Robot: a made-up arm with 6 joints. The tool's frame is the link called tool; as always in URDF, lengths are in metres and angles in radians. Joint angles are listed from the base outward. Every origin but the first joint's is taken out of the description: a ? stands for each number. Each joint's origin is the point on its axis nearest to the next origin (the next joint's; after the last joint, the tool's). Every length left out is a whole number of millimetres.
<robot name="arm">
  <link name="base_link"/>
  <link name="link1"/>
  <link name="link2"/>
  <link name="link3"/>
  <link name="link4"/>
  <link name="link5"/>
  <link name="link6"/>
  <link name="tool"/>
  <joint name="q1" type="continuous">
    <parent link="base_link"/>
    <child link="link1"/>
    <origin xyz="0 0 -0.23" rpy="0 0 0"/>
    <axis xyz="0 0 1"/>
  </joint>
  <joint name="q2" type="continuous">
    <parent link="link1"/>
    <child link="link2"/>
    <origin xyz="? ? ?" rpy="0 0 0"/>
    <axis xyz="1 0 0"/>
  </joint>
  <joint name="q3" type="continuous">
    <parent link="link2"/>
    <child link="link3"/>
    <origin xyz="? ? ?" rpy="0 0 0"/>
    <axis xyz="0 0 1"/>
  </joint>
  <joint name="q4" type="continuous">
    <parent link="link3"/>
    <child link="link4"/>
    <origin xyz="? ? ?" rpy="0 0 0"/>
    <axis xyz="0 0 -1"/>
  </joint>
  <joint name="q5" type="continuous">
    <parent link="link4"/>
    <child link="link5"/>
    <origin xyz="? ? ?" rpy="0 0 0"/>
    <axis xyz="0 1 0"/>
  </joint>
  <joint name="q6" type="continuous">
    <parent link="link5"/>
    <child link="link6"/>
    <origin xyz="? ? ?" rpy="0 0 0"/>
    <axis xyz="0 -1 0"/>
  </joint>
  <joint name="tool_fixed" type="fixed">
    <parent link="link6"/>
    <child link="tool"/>
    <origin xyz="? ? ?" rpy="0 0 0"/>
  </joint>
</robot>
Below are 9 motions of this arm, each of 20 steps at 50 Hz.
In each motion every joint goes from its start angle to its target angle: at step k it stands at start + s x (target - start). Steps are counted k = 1, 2, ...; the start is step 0. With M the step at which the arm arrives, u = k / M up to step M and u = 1 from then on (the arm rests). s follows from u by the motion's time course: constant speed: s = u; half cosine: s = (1 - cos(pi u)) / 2; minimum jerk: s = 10 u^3 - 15 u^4 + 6 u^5.
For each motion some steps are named. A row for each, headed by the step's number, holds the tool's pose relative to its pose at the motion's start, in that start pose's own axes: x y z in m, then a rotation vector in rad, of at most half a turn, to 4 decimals.
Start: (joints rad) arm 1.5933 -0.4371 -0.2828 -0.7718 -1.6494 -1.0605
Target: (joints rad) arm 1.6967 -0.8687 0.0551 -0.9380 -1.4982 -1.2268
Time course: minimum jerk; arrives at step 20
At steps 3, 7, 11, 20:
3: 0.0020 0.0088 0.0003 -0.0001 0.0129 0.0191
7: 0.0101 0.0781 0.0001 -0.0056 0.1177 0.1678
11: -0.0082 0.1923 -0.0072 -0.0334 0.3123 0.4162
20: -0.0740 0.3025 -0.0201 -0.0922 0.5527 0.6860

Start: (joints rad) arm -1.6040 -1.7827 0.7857 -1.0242 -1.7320 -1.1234
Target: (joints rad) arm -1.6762 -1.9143 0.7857 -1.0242 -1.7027 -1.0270
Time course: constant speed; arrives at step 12
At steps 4, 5, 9, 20:
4: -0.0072 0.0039 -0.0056 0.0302 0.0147 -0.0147
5: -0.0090 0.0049 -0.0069 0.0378 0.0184 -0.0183
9: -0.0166 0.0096 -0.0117 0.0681 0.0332 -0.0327
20: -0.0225 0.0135 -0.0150 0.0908 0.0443 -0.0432

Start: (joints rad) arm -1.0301 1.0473 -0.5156 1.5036 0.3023 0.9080
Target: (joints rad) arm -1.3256 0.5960 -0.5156 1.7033 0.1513 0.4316
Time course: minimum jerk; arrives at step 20
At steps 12, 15, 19, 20:
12: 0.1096 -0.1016 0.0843 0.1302 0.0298 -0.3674
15: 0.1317 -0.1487 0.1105 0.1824 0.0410 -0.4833
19: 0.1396 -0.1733 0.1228 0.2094 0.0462 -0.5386
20: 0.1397 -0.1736 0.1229 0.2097 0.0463 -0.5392

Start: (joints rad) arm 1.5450 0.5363 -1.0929 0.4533 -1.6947 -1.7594
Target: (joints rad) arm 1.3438 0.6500 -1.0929 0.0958 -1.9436 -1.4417
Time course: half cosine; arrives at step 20
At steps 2, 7, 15, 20:
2: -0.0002 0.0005 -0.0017 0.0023 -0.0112 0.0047
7: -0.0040 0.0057 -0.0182 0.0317 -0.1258 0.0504
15: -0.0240 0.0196 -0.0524 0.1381 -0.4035 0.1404
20: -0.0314 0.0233 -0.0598 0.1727 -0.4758 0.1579

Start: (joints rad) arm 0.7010 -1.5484 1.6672 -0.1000 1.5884 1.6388
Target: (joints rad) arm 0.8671 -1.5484 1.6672 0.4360 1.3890 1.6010
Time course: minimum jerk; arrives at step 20
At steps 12, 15, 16, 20:
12: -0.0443 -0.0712 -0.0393 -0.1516 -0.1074 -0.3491
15: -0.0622 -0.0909 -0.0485 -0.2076 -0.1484 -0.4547
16: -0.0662 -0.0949 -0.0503 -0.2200 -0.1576 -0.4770
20: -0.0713 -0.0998 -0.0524 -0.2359 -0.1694 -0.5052

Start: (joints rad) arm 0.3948 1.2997 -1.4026 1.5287 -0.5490 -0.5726
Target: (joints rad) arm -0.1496 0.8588 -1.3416 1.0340 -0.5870 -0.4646
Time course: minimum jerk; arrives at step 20
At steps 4, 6, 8, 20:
4: 0.0022 0.0136 0.0003 0.0312 0.0153 0.0240
6: 0.0068 0.0370 0.0029 0.0902 0.0400 0.0647
8: 0.0152 0.0679 0.0116 0.1813 0.0686 0.1179
20: 0.0935 0.1315 0.0980 0.6186 0.0852 0.2465

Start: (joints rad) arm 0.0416 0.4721 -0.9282 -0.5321 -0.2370 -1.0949
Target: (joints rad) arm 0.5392 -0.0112 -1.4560 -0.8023 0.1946 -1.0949
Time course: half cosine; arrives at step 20
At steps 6, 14, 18, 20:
6: -0.0141 0.0010 0.0558 -0.0988 0.0864 -0.0596
14: -0.0732 0.0756 0.2414 -0.3528 0.2535 -0.2362
18: -0.0977 0.1212 0.2983 -0.4212 0.2820 -0.2884
20: -0.1013 0.1281 0.3057 -0.4301 0.2851 -0.2952

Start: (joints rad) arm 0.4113 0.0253 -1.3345 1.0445 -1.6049 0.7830
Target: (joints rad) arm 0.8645 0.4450 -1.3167 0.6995 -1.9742 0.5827
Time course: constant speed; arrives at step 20
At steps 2, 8, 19, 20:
2: -0.0071 0.0544 0.0309 0.0783 0.0112 -0.0387
8: -0.0126 0.2063 0.1466 0.3101 0.0443 -0.1604
19: 0.0320 0.4089 0.4307 0.7207 0.1116 -0.3977
20: 0.0389 0.4209 0.4597 0.7571 0.1186 -0.4197

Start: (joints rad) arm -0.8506 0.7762 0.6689 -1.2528 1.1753 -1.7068
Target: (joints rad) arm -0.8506 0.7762 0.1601 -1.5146 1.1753 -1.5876
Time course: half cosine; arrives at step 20
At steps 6, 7, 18, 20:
6: 0.0088 -0.0227 -0.0024 0.0137 -0.0246 0.0490
7: 0.0121 -0.0299 -0.0033 0.0184 -0.0325 0.0649
18: 0.0564 -0.0985 -0.0153 0.0753 -0.1157 0.2290
20: 0.0583 -0.1007 -0.0159 0.0775 -0.1186 0.2347

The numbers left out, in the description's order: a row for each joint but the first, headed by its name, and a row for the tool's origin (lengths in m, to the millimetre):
q2: -0.14 -0.05 0
q3: 0 -0.4 -0.04
q4: 0.1 0.1 0
q5: 0.37 -0.05 0
q6: -0.05 0 -0.17
tool: 0.01 0 0.04

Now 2 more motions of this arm.
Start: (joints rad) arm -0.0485 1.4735 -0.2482 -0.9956 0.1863 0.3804
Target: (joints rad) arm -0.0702 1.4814 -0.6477 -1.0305 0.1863 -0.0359
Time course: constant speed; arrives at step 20
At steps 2, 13, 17, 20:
2: -0.0013 -0.0162 0.0005 -0.0072 0.0395 -0.0360
13: -0.0198 -0.1046 0.0045 -0.0182 0.2549 -0.2383
17: -0.0313 -0.1358 0.0064 -0.0101 0.3319 -0.3129
20: -0.0415 -0.1587 0.0079 0.0002 0.3890 -0.3690

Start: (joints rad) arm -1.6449 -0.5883 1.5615 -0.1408 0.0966 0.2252
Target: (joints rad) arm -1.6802 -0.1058 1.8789 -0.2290 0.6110 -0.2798
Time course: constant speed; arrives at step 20
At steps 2, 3, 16, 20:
2: 0.0037 0.0153 0.0034 -0.0025 0.0539 0.0379
3: 0.0053 0.0228 0.0051 -0.0060 0.0810 0.0567
16: 0.0115 0.1116 0.0167 -0.1792 0.4350 0.2553
20: 0.0094 0.1353 0.0151 -0.2735 0.5441 0.2841

